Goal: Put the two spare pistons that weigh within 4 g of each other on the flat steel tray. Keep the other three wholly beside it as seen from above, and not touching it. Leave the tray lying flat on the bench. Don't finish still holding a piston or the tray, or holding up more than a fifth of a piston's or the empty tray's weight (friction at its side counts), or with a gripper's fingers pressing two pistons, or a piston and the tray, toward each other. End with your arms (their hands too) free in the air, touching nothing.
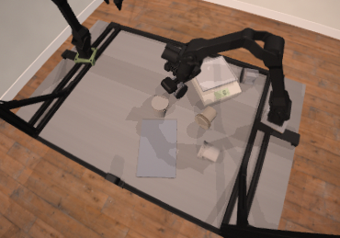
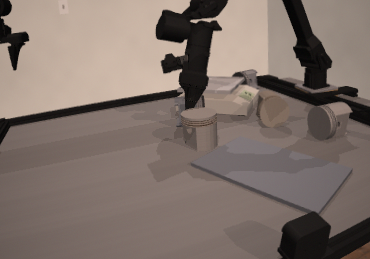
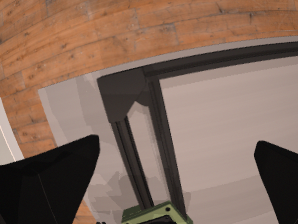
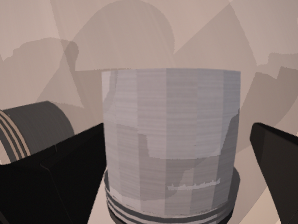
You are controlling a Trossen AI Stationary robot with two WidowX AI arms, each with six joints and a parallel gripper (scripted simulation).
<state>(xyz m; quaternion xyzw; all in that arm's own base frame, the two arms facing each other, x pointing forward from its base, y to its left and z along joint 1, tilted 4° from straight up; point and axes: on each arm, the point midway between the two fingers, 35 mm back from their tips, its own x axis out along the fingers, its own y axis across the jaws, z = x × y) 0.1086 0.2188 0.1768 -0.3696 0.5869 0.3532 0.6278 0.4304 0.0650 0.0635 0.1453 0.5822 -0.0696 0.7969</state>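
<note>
The dark piston is 10 mm behind my right hand and 30 mm below it. Also, from my right hand: weighing scale 110 mm ahead, 130 mm to the right, 30 mm below; then flat steel tray 280 mm behind, 20 mm to the right, 60 mm below.
</note>
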